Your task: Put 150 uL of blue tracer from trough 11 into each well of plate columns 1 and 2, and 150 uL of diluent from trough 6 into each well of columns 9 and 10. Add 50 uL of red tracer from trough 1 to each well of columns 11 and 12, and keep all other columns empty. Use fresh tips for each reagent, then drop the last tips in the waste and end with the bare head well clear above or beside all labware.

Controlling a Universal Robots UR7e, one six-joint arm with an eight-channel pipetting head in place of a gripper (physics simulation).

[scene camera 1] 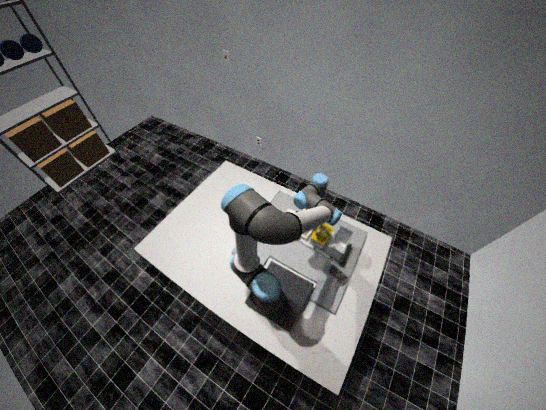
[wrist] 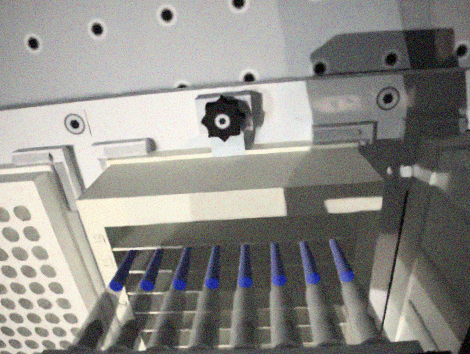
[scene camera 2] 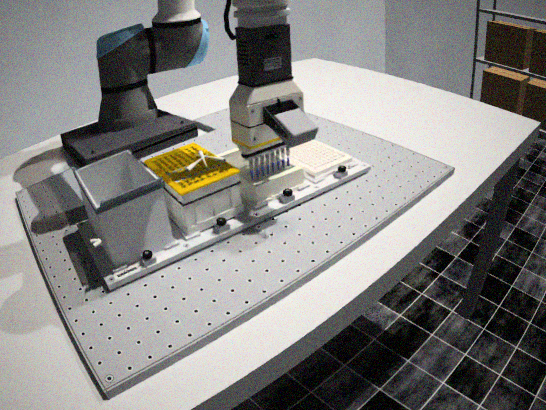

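Note:
The pipetting head [scene camera 2: 270,166] [wrist: 230,245] carries a row of tips over the pale trough reservoir [scene camera 2: 282,187] [wrist: 185,201]. Each tip has blue liquid in its lower part, at similar levels. The tip ends are near the reservoir's top; their exact height and the compartment below them are unclear. The white well plate [scene camera 2: 325,156] [wrist: 35,196] is beside the reservoir, on the right in scene camera 2; no colour shows in its visible wells. The yellow tip rack [scene camera 2: 189,188] [scene camera 1: 322,233] is on the reservoir's other side. The grey waste bin [scene camera 2: 131,220] stands beyond the rack.
Thin white pieces [scene camera 2: 201,159] lie or stick up on the rack's top. A pale rail [scene camera 2: 250,216] with black knobs [scene camera 2: 287,192] [wrist: 222,120] runs along the labware. All this stands on a perforated board [scene camera 2: 210,310]. The arm's base [scene camera 1: 266,286] is behind the labware in scene camera 2.

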